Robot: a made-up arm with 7 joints. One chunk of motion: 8 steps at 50 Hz.
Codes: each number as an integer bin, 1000 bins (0 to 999) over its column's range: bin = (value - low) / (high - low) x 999, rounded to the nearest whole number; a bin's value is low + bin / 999 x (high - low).
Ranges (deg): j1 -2..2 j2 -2..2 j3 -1..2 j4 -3..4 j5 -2..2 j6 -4..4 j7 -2..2
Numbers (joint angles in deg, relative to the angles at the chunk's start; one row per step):
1: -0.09 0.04 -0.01 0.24 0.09 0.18 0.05
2: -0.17 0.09 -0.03 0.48 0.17 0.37 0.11
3: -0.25 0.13 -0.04 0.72 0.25 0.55 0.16
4: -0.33 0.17 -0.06 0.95 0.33 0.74 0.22
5: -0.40 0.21 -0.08 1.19 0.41 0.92 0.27
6: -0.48 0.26 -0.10 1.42 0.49 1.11 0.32
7: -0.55 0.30 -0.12 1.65 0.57 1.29 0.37
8: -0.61 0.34 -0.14 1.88 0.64 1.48 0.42
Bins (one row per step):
1: 477 509 330 462 522 522 512
2: 457 522 323 497 542 546 527
3: 437 532 320 531 562 568 539
4: 417 542 313 564 582 592 554
5: 400 552 306 598 602 614 567
6: 380 564 300 631 622 638 579
7: 362 574 293 664 642 661 592
8: 347 584 286 696 659 684 604

